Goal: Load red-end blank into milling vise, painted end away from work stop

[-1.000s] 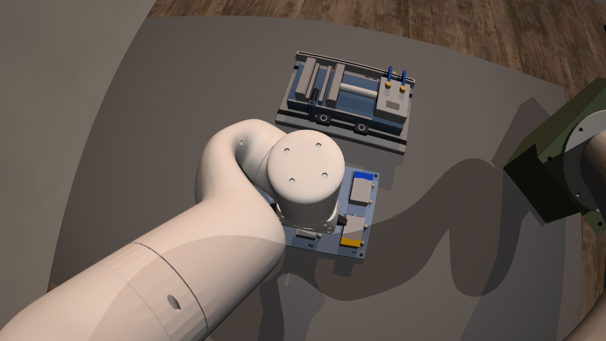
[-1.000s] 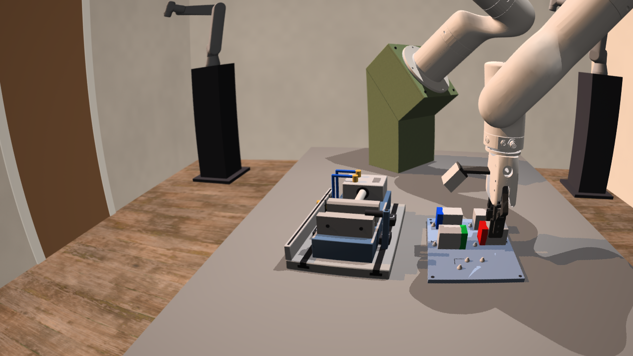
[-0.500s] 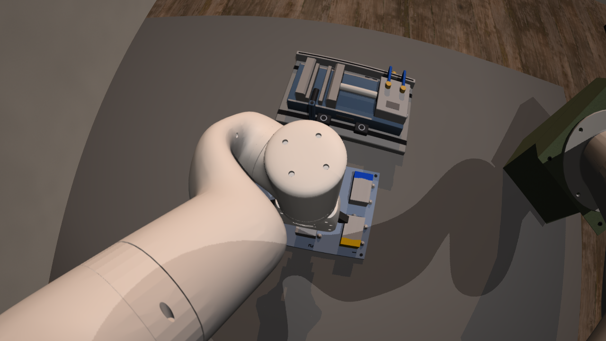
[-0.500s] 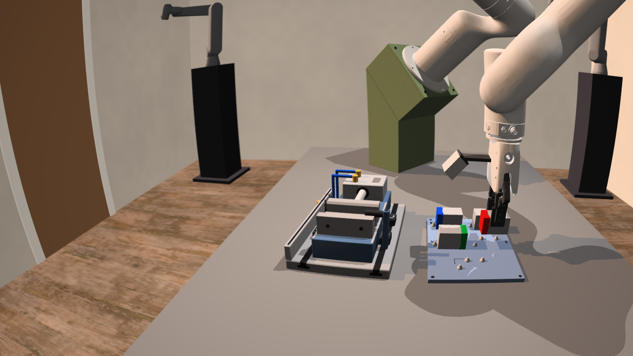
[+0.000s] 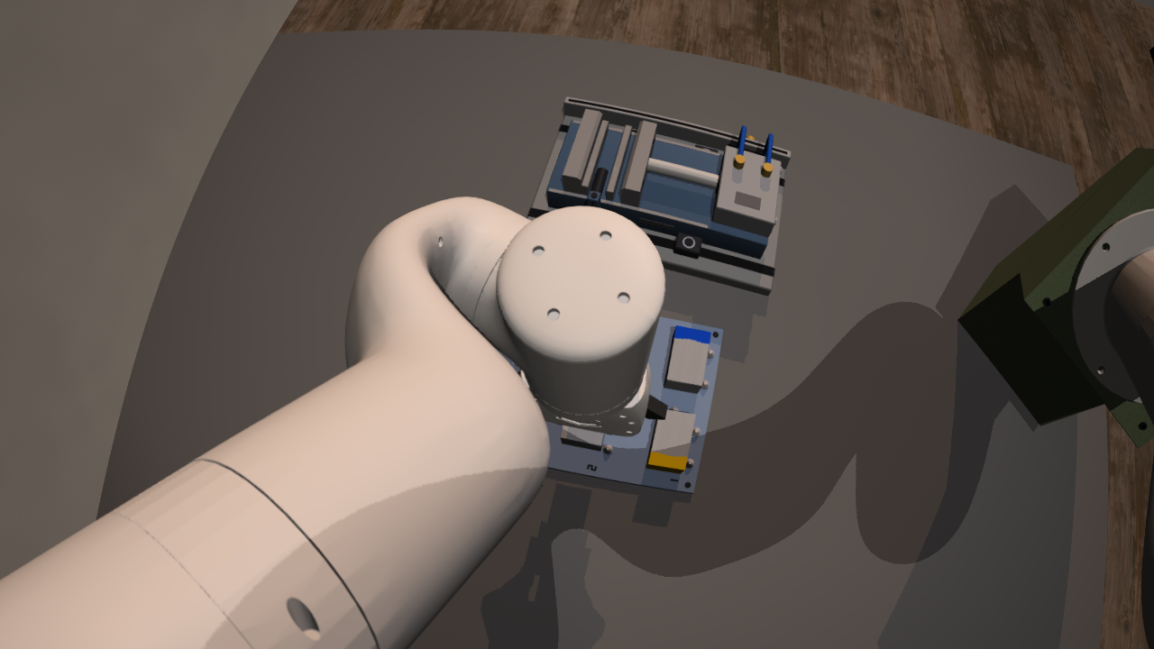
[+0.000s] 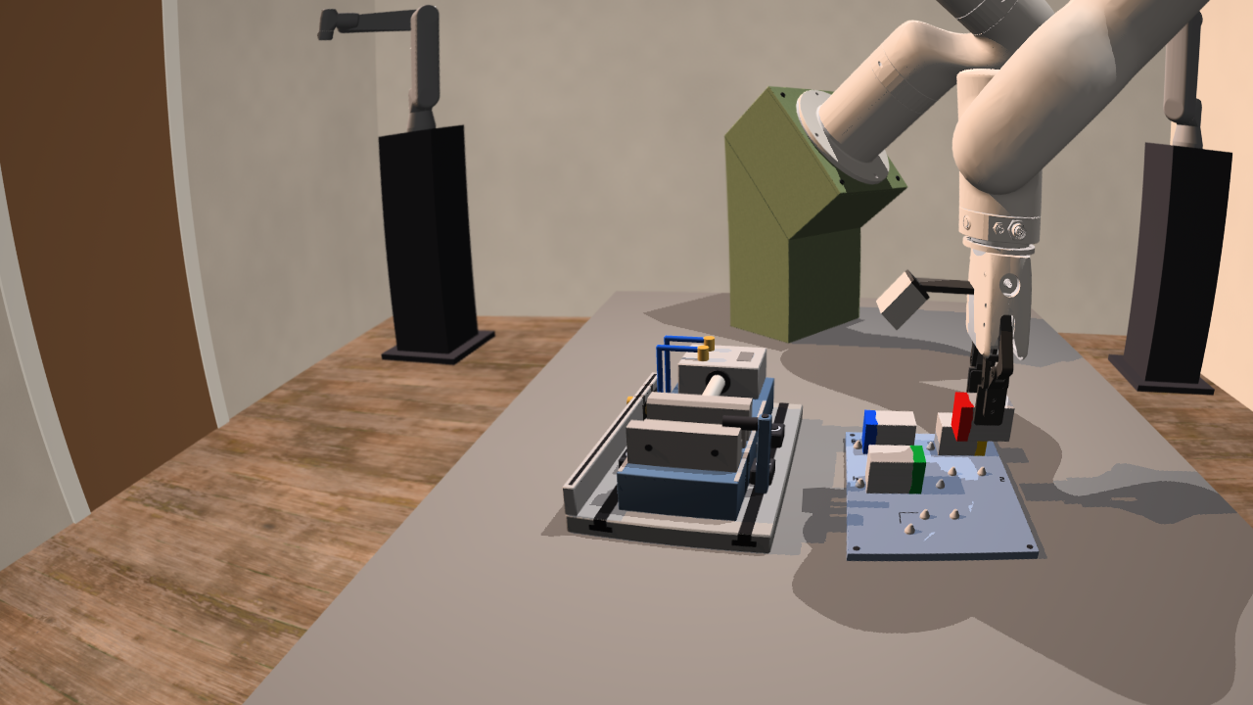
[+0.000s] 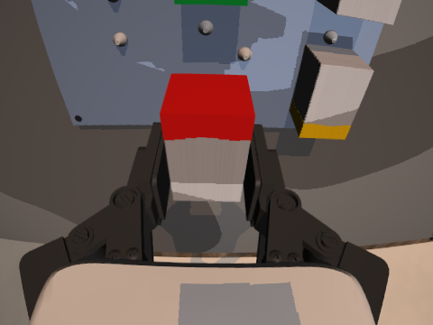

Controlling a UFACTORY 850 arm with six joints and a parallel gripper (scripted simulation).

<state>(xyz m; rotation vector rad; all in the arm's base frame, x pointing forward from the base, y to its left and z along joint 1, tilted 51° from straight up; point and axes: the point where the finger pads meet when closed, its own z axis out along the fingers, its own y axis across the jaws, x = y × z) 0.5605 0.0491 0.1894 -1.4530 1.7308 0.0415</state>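
My hand is 290 mm to the left of the moving jaw, 30 mm above it and 20 mm short of it. The rest, counted from my hand: infeed plate (100 mm below, 40 mm to the right); yellow-ended blank (90 mm behind, 80 mm below); red-ended blank (20 mm below).
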